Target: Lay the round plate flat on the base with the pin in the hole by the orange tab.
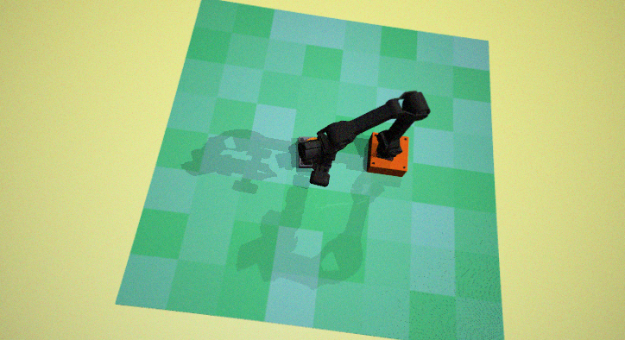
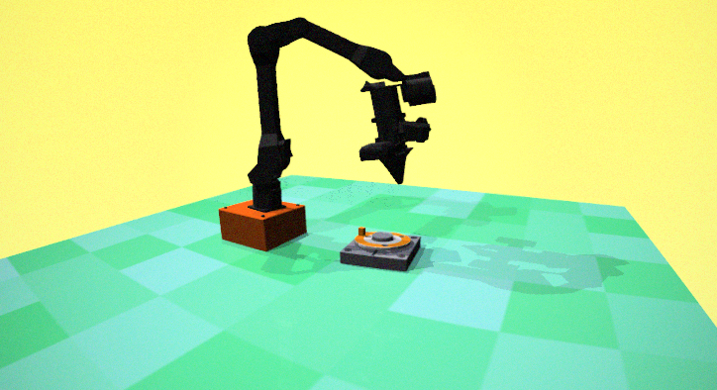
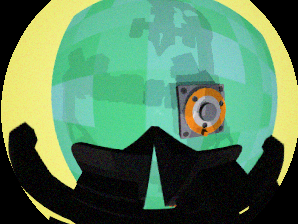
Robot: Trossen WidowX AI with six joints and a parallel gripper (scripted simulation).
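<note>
Now: the round plate 1 cm ahead of my gripper tip, 11 cm to the right of it and 8 cm below it. The rest, counted from my gripper tip: dark grey square base (3 cm ahead, 11 cm to the right, 9 cm below).
</note>
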